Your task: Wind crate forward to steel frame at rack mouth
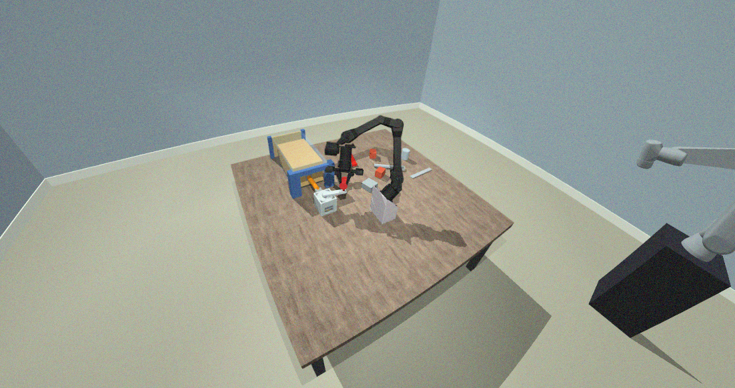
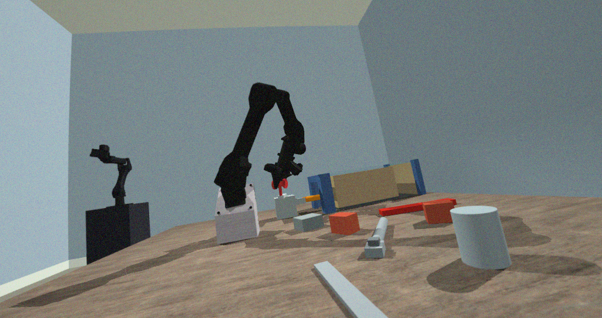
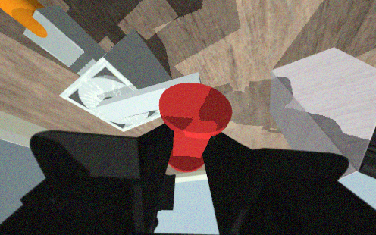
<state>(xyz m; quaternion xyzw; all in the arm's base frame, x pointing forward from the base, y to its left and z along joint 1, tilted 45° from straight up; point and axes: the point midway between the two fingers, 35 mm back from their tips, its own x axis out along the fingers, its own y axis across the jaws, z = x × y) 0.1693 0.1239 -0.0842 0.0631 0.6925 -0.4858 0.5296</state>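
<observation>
My gripper tip is now 19 cm short of the blue steel frame, 9 cm to the right of it and 3 cm above it. Round my gripper tip: winch handle: 3 cm to the left, 3 cm below, 2 cm ahead; then grey winch: 10 cm below, 8 cm to the left, 2 cm ahead; then red knob: 1 cm to the right, 1 cm ahead.
</observation>
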